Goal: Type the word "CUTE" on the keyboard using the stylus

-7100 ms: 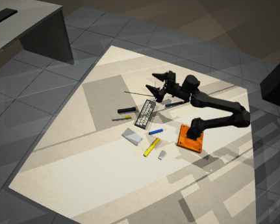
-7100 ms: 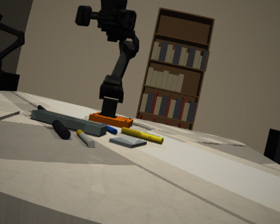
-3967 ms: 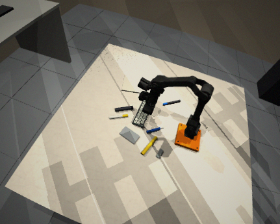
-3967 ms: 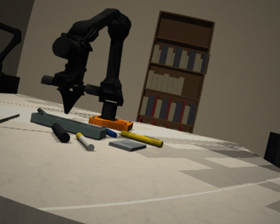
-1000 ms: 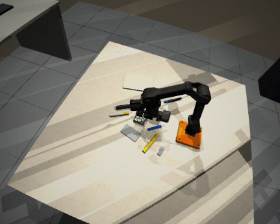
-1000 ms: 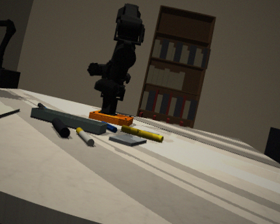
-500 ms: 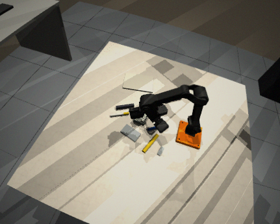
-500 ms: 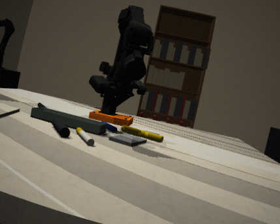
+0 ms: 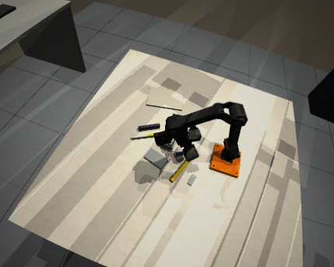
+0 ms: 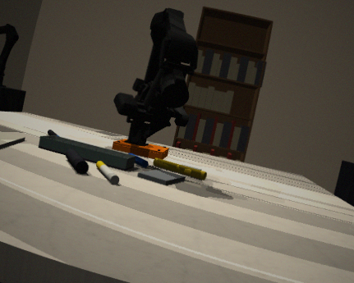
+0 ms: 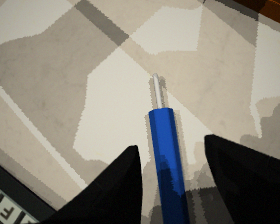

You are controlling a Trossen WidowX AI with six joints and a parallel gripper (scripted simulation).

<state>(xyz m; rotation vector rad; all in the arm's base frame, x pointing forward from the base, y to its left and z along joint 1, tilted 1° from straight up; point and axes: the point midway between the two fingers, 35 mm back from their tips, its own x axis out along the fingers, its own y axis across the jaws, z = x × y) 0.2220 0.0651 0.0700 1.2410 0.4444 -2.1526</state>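
My gripper tip is 6 cm above the blue stylus, 1 cm to the left of it and 1 cm past it. Also, from my gripper tip: small grey block: 14 cm to the left, 7 cm behind, 6 cm below; white-and-yellow marker: 24 cm ahead, 6 cm below, 1 cm to the left; flat grey pad: 14 cm ahead, 10 cm to the left, 6 cm below.
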